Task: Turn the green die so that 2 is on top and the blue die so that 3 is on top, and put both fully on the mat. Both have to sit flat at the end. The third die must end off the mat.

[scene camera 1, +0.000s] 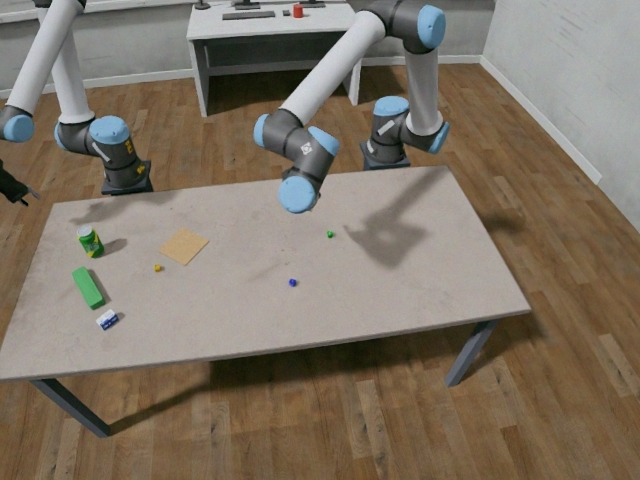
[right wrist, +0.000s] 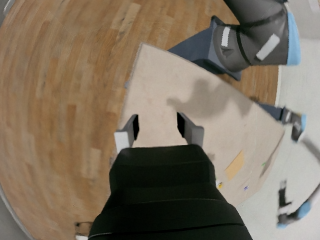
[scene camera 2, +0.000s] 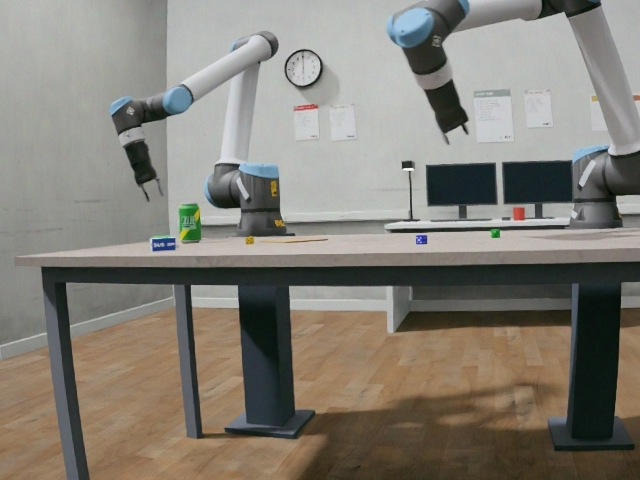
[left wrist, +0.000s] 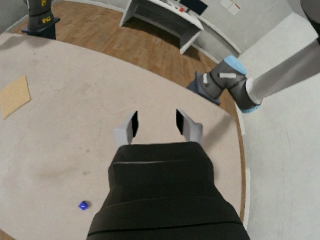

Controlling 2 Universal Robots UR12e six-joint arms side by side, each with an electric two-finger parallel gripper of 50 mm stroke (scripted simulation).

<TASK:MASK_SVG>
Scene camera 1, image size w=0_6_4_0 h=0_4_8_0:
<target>tan mat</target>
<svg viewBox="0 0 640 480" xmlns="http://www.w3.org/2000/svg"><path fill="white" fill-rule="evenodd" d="M181 228L158 252L186 266L209 240Z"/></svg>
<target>long green block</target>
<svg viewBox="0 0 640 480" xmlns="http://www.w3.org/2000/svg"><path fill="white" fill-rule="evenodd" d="M82 266L71 274L91 310L95 310L104 305L105 300L87 269Z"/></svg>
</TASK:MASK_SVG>
